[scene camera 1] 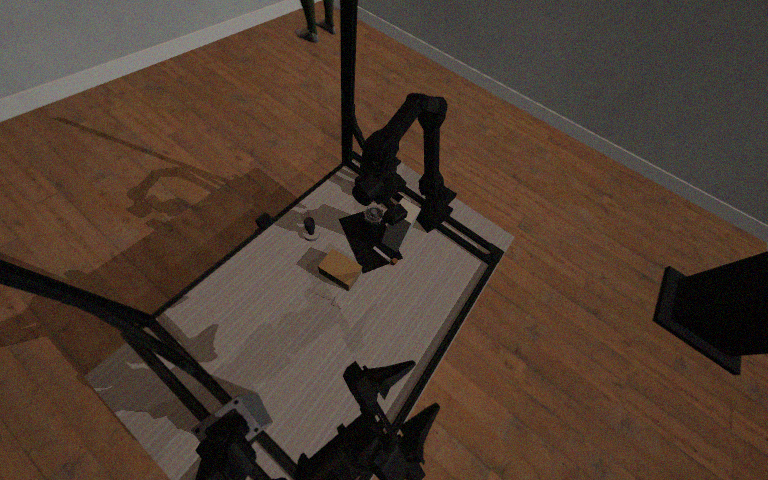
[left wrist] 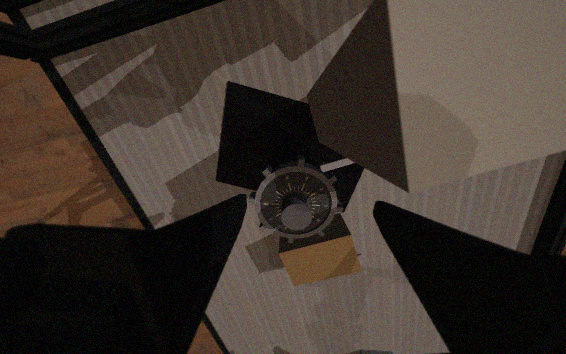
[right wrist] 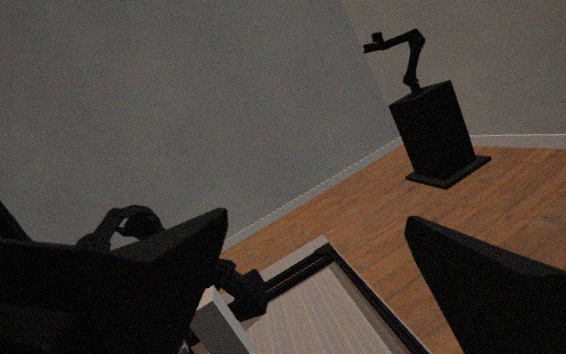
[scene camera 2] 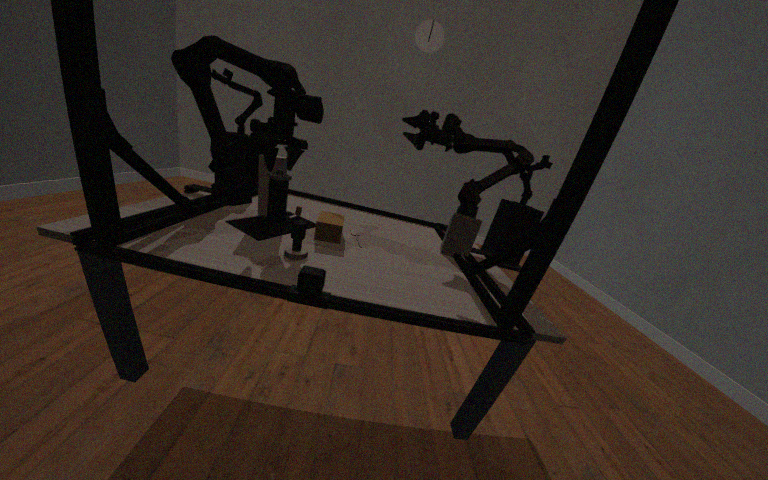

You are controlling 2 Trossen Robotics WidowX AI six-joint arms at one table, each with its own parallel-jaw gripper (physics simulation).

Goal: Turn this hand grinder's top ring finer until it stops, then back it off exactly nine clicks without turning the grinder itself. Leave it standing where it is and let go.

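Places are measured from the left arm's base along level axes (x ahead, y right, z down), in centimetres.
Pixels of known places: left gripper, fingertip midpoint: (scene camera 1: pixel 377 213) (left wrist: pixel 309 203) (scene camera 2: pixel 279 170); right gripper, fingertip midpoint: (scene camera 1: pixel 426 383) (right wrist: pixel 316 221) (scene camera 2: pixel 402 126); left arm's base at its link origin: (scene camera 1: pixel 434 208) (right wrist: pixel 243 288) (scene camera 2: pixel 231 182); right arm's base at its link origin: (scene camera 1: pixel 228 429) (scene camera 2: pixel 465 220).
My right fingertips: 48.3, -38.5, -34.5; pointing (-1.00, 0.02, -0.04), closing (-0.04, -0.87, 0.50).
Note:
Ahead of a thing's pixels: the offset from my right fingertips to its middle, as dx, dy, dz. "spot": to the spot under its first point.
The dark upright hand grinder {-22.6, +43.7, +32.8} (scene camera 1: pixel 373 213) (scene camera 2: pixel 278 196) stands on a black mat {-22.7, +43.5, +41.7} (scene camera 1: pixel 353 233) (scene camera 2: pixel 252 226) (left wrist: pixel 260 130). Its toothed grey top ring and marked dial {-22.6, +43.7, +26.5} (left wrist: pixel 321 197) face up in the left wrist view. My left gripper (scene camera 1: pixel 380 203) (scene camera 2: pixel 280 163) (left wrist: pixel 309 203) points down, open, at the grinder's top. In the left wrist view the ring appears between its two fingertips, nearer the picture's left finger; exact height and contact cannot be told. My right gripper (scene camera 1: pixel 425 384) (scene camera 2: pixel 404 127) (right wrist: pixel 316 221) is open and empty, raised far from the grinder.
A tall pale box {-30.2, +37.8, +31.6} (scene camera 2: pixel 263 186) (left wrist: pixel 450 60) stands close beside the grinder. An orange-yellow block {-6.2, +37.5, +38.8} (scene camera 1: pixel 339 266) (scene camera 2: pixel 328 227) (left wrist: pixel 320 262) and a small dark upright object {-5.2, +56.1, +37.3} (scene camera 1: pixel 309 226) (scene camera 2: pixel 296 242) stand near the mat. A pale bar {spot: -23.6, +35.4, +41.6} (scene camera 1: pixel 384 253) (left wrist: pixel 336 165) with an orange-brown knob shows by the mat.

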